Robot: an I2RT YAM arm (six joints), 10 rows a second.
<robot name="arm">
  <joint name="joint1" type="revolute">
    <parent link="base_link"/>
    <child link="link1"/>
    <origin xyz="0 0 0.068"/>
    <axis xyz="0 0 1"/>
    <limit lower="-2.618" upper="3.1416"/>
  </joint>
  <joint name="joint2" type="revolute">
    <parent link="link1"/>
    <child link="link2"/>
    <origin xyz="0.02 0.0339 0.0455"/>
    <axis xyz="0 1 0"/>
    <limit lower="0" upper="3.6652"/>
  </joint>
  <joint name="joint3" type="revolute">
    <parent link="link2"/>
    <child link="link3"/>
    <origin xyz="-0.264 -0.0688 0"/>
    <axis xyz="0 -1 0"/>
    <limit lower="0" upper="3.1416"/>
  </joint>
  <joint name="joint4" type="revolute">
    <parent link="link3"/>
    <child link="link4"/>
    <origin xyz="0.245 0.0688 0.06"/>
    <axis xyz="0 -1 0"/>
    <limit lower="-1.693" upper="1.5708"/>
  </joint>
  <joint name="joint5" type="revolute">
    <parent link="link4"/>
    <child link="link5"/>
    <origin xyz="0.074 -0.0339 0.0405"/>
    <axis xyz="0 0 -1"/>
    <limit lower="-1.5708" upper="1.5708"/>
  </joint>
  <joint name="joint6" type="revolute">
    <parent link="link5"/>
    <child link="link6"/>
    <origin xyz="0.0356 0 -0.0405"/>
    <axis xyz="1 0 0"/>
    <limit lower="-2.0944" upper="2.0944"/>
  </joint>
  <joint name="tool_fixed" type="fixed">
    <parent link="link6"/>
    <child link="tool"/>
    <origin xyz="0 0 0" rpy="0 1.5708 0"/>
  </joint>
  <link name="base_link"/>
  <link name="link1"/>
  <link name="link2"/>
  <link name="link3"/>
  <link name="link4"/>
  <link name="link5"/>
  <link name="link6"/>
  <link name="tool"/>
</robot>
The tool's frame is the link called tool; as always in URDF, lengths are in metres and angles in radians.
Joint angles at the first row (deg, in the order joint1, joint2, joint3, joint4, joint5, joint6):
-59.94 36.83 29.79 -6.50 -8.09 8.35
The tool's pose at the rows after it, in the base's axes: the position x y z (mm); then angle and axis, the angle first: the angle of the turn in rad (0 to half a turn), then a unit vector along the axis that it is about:
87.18, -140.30, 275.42, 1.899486, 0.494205, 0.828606, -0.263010
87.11, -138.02, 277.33, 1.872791, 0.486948, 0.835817, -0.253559
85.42, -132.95, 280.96, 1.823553, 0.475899, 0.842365, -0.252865
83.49, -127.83, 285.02, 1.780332, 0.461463, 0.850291, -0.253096
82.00, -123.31, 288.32, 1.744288, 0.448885, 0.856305, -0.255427
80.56, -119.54, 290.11, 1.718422, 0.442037, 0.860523, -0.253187
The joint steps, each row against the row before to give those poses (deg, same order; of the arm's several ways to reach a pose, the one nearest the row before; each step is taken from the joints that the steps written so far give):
-0.09 -0.09 -0.08 0.00 -0.70 0.17
0.00 -0.70 -0.09 0.35 -1.75 0.36
0.00 -1.93 -0.52 1.14 -1.76 0.35
-0.09 -1.85 -0.27 0.70 -1.84 0.00
0.09 -1.58 -0.27 0.70 -1.24 0.00
0.00 -1.32 -0.26 0.27 -1.05 0.35

